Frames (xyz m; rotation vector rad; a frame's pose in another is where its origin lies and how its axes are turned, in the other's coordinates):
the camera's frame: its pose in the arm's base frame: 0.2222 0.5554 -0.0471 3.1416 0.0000 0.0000
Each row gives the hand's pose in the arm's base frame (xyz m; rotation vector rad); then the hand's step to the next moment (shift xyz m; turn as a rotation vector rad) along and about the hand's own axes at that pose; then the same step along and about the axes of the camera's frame.
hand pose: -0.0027 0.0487 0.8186 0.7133 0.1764 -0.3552
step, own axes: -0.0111 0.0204 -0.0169 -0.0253 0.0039 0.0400
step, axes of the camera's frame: -0.0032 -0.0284 -0.0029 -0.0204 0.0174 -0.0392
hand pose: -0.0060 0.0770 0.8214 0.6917 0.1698 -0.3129
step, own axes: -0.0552 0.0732 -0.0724 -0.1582 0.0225 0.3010
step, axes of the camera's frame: -0.0308 -0.1127 -0.0030 -0.1259 0.1433 -0.2824
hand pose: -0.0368 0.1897 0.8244 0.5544 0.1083 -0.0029
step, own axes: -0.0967 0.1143 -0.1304 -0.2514 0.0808 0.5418
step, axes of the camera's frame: -0.1058 -0.1632 0.0401 -0.1922 0.2227 -0.5261
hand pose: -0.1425 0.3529 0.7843 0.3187 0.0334 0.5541
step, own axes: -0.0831 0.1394 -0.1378 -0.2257 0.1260 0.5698
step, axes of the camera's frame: -0.1581 -0.1082 0.0928 -0.1902 0.1811 -0.5679
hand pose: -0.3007 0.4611 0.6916 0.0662 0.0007 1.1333
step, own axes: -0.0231 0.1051 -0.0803 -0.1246 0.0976 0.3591
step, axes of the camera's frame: -0.1077 -0.0277 0.0753 -0.1289 0.0905 -0.3595
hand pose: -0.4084 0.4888 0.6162 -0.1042 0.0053 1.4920
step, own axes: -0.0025 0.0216 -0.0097 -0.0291 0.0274 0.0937
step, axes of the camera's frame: -0.0211 0.0016 0.0109 -0.0353 0.0201 -0.0934
